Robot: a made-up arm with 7 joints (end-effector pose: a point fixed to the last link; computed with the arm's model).
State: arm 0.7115 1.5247 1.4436 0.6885 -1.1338 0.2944 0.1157
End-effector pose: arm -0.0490 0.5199 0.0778 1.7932 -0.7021 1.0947
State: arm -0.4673 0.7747 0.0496 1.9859 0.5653 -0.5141 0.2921
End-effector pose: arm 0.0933 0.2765 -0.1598 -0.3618 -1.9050 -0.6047
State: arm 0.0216 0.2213 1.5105 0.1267 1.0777 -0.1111 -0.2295
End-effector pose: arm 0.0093 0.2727 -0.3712 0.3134 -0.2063 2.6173
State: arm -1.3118 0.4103 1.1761 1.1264 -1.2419 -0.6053 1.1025
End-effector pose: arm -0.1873 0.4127 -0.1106 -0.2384 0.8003 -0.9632
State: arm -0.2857 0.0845 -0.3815 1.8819 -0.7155 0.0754 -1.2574
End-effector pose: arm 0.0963 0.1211 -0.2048 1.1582 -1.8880 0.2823
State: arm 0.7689 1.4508 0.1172 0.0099 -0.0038 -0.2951 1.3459
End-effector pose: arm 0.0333 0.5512 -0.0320 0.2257 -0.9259 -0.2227
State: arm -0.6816 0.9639 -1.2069 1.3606 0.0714 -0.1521 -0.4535
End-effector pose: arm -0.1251 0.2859 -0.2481 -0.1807 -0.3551 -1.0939
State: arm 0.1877 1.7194 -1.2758 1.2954 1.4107 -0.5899 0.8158
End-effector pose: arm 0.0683 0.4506 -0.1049 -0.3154 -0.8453 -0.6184
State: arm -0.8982 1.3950 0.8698 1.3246 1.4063 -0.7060 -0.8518
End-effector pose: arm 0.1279 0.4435 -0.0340 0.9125 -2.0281 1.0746
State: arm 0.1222 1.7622 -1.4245 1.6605 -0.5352 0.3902 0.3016
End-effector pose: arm 0.0398 0.3970 -0.1220 0.5524 0.4681 -1.9177
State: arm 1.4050 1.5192 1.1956 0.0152 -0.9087 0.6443 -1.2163
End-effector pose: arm 0.0175 0.5536 -0.0020 1.4926 0.1824 1.8817
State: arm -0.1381 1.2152 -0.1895 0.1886 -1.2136 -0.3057 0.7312
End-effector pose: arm 0.0118 0.5249 -0.1422 0.2004 1.0458 -1.1843
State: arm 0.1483 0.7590 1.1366 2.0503 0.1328 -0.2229 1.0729
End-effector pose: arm 0.0637 0.3617 0.0031 1.0886 -1.8582 -1.1406
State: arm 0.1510 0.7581 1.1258 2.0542 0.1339 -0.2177 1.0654
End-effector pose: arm 0.0650 0.3606 0.0030 1.0808 -1.8667 -1.1404
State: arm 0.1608 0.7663 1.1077 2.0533 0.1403 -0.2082 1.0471
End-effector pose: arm 0.0673 0.3600 0.0047 1.0728 -1.8887 -1.1357
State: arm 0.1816 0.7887 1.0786 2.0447 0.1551 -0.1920 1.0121
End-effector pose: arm 0.0709 0.3600 0.0093 1.0639 -1.9303 -1.1229
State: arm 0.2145 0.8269 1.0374 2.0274 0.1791 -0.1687 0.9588
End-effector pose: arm 0.0757 0.3606 0.0170 1.0534 -1.9902 -1.1000
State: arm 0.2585 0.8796 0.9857 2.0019 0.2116 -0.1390 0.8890
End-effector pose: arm 0.0808 0.3616 0.0277 1.0411 -2.0616 -1.0652
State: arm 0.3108 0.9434 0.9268 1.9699 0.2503 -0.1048 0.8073
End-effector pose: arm 0.0856 0.3628 0.0409 1.0289 -2.1346 -1.0182
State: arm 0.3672 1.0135 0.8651 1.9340 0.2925 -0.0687 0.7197
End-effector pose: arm 0.0890 0.3640 0.0555 1.0198 -2.2004 -0.9606
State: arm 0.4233 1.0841 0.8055 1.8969 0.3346 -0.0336 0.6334
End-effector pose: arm 0.0907 0.3651 0.0701 1.0169 -2.2532 -0.8958
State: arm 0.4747 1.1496 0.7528 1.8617 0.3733 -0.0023 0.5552
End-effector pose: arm 0.0907 0.3662 0.0835 1.0217 -2.2915 -0.8297
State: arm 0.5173 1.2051 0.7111 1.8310 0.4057 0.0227 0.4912
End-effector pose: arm 0.0893 0.3673 0.0947 1.0325 -2.3170 -0.7696
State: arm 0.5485 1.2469 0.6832 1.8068 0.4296 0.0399 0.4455
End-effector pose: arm 0.0872 0.3684 0.1030 1.0460 -2.3329 -0.7220
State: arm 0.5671 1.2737 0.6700 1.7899 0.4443 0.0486 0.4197
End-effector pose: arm 0.0850 0.3694 0.1084 1.0586 -2.3423 -0.6917
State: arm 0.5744 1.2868 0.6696 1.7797 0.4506 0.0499 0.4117
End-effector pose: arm 0.0833 0.3705 0.1112 1.0684 -2.3472 -0.6784
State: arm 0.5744 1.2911 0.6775 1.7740 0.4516 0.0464 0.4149
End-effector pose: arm 0.0818 0.3715 0.1123 1.0761 -2.3498 -0.6764
